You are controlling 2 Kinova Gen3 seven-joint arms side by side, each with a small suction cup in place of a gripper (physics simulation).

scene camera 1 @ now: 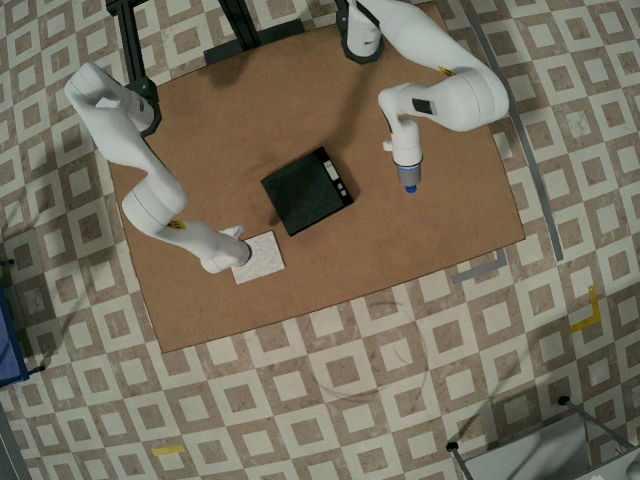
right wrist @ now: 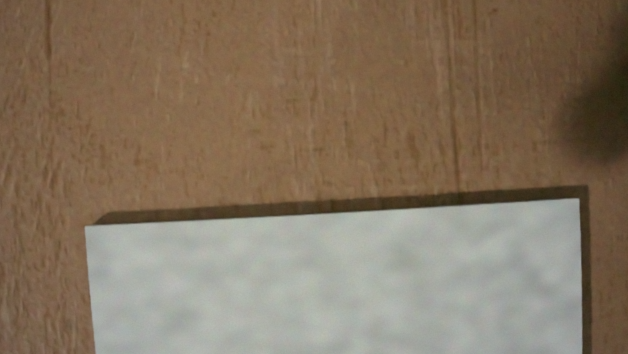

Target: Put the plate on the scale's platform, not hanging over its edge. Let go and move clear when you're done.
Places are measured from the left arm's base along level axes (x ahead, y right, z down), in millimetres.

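Where they show: left hand, its tool point: [scene camera 1: 411,189]; left arm's base, origin of its link: [scene camera 1: 363,43]; right arm's base, origin of its link: [scene camera 1: 141,117].
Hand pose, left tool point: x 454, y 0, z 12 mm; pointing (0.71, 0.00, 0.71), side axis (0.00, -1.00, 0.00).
Things, the pixels of their top centre, and the offset from my left tool point. Level surfaces: height alone.
- plate, centre of its top: [scene camera 1: 254,258] dx +62, dy +513, dz +246 mm
- scale, centre of its top: [scene camera 1: 306,190] dx -102, dy +284, dz +207 mm
- brown table, height of its surface: dz +252 mm
The plate [scene camera 1: 268,258] [right wrist: 340,285] is a pale, speckled square slab. It lies flat at the lower left of the table in the scene view and fills the lower part of the right wrist view, with a narrow dark shadow along its far and right edges. The scale [scene camera 1: 305,193] is a dark box with a bare platform and a display strip on its right side. My right arm's wrist is over the plate's left part; its suction cup is hidden, so I cannot tell whether it holds the plate. My left gripper [scene camera 1: 410,189], a blue suction cup, is open and empty, to the right of the scale.
The brown table [scene camera 1: 206,304] carries both arms' bases along its top edge in the scene view. The scale stands up and to the right of the plate, with a short gap between them. A dark blurred shape shows at the right edge of the right wrist view.
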